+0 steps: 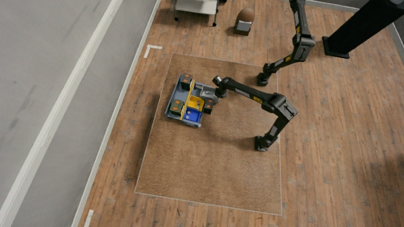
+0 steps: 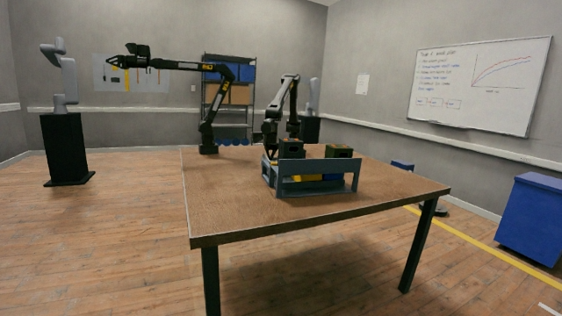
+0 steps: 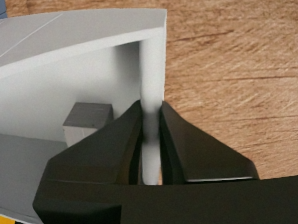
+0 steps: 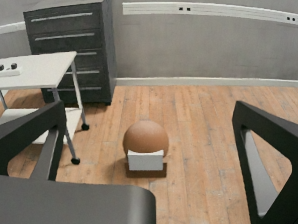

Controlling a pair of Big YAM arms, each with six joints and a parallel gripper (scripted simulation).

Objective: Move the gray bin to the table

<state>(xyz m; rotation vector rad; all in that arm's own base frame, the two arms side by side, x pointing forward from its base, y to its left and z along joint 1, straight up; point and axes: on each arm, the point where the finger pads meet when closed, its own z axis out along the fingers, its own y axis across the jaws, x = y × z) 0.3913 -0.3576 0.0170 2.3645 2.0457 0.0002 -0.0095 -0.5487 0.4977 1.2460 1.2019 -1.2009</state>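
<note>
Now: the gray open bin 80 mm ahead of my left hand and 10 mm to the right of it. From my left hand the other things lie so: blue-gray shelf: 240 mm ahead, 90 mm to the left, 10 mm above; yellow bin: 220 mm ahead, 100 mm to the left, 20 mm below; blue bin: 230 mm ahead, 210 mm to the left, 20 mm below.
</note>
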